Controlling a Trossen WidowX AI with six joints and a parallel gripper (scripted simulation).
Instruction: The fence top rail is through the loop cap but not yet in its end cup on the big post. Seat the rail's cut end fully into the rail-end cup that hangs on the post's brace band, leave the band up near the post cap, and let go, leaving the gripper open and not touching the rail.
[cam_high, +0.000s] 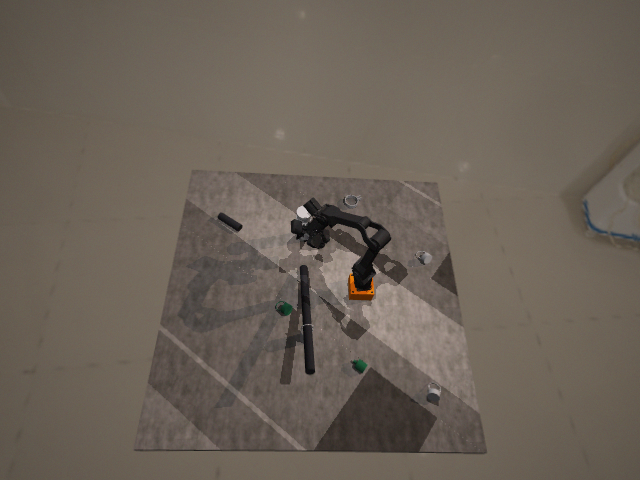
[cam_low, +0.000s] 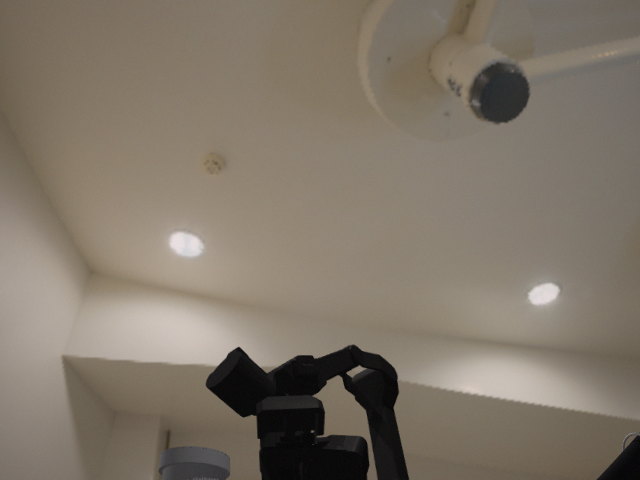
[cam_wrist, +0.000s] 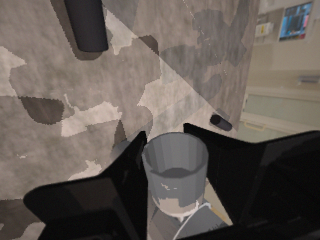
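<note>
The pale rail-end cup is 30 mm above my gripper tip, 20 mm to the right of it and 20 mm behind it. The rest, counted from my gripper tip: short black cylinder: 310 mm ahead, 210 mm to the right, 100 mm below.
</note>
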